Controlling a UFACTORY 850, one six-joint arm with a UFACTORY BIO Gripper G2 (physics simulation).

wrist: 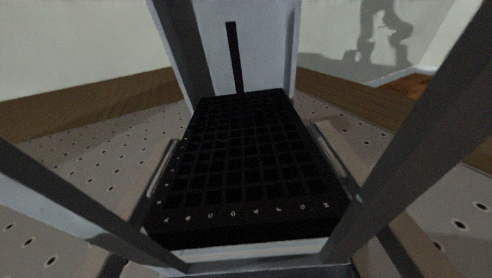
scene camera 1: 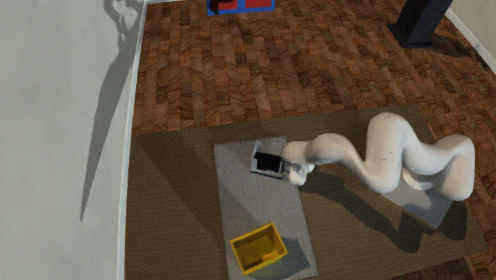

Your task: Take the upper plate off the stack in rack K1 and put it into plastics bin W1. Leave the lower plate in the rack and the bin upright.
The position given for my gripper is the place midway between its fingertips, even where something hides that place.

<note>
In view: my gripper (wrist: 243, 139), a black plate (wrist: 246, 171) and a yellow bin W1 (scene camera 1: 263, 246).
The wrist view misses the yellow bin W1: it is out of frame.
</note>
